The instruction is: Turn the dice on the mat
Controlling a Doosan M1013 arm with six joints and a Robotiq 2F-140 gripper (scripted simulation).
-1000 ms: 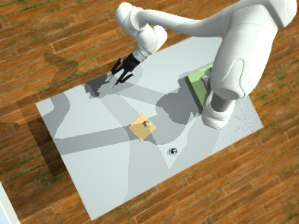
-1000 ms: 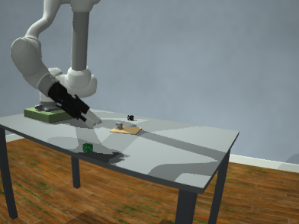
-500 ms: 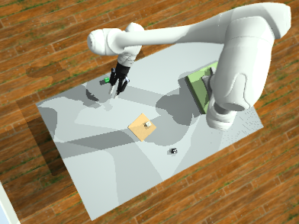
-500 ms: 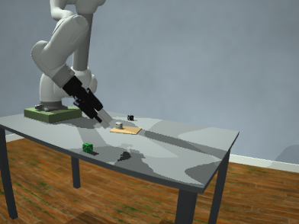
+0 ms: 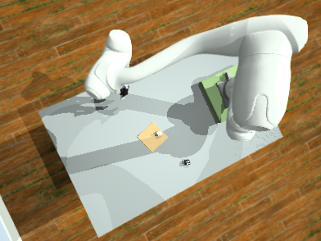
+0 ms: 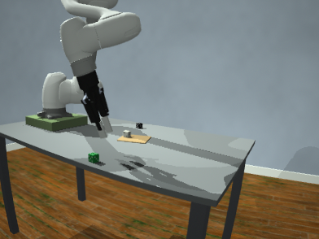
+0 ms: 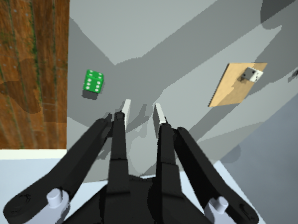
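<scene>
Right now the green die is 20 mm ahead of my hand, 70 mm to the right of it and 100 mm below it. Round my hand: white die: 150 mm behind, 300 mm to the left, 100 mm below; black die: 260 mm behind, 540 mm to the left, 100 mm below; tan mat: 100 mm behind, 310 mm to the left, 110 mm below.
</scene>
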